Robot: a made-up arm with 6 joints. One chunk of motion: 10 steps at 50 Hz.
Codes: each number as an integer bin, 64 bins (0 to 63) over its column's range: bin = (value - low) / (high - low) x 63, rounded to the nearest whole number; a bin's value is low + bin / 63 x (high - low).
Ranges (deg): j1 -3..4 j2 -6..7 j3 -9..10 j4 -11..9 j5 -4..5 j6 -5..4
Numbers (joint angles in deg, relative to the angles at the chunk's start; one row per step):
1: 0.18 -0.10 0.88 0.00 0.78 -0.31
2: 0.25 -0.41 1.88 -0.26 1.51 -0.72
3: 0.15 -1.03 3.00 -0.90 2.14 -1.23
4: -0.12 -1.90 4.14 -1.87 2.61 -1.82
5: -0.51 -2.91 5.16 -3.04 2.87 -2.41
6: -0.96 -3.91 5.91 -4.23 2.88 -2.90
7: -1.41 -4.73 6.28 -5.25 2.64 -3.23
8: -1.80 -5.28 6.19 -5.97 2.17 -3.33
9: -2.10 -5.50 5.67 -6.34 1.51 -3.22
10: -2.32 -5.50 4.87 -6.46 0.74 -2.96
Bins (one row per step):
1: 29 29 33 35 33 33
2: 29 27 36 34 39 30
3: 28 24 40 32 43 26
4: 26 20 44 29 46 22
5: 22 15 47 25 48 18
6: 18 10 49 21 48 15
7: 14 6 51 18 46 12
8: 11 3 50 16 43 12
9: 8 2 49 15 39 12
10: 6 2 46 14 33 14

